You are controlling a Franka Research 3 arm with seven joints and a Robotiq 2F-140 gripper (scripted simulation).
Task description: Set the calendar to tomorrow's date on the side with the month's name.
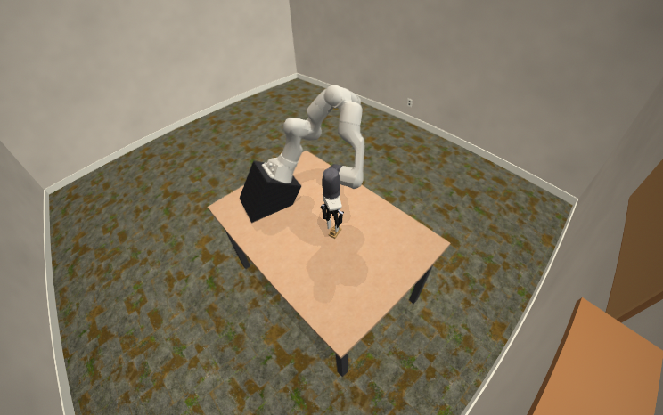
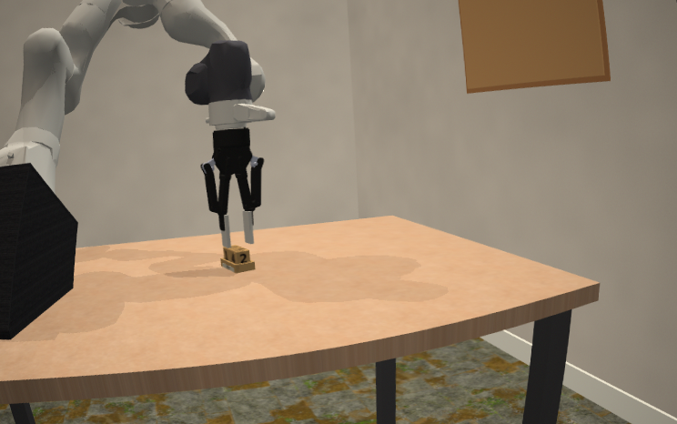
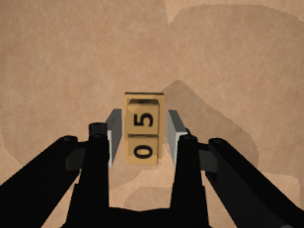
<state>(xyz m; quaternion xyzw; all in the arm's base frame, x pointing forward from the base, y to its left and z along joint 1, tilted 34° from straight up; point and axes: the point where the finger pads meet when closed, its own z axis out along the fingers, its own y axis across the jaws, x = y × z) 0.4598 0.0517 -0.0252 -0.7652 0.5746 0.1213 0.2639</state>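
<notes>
Right now the cube is 1 cm behind my hand, 3 cm to the left of it and 6 cm below it. From my hand the other things lie so: wooden calendar tray: 1 cm behind, 2 cm to the left, 7 cm below.
</notes>
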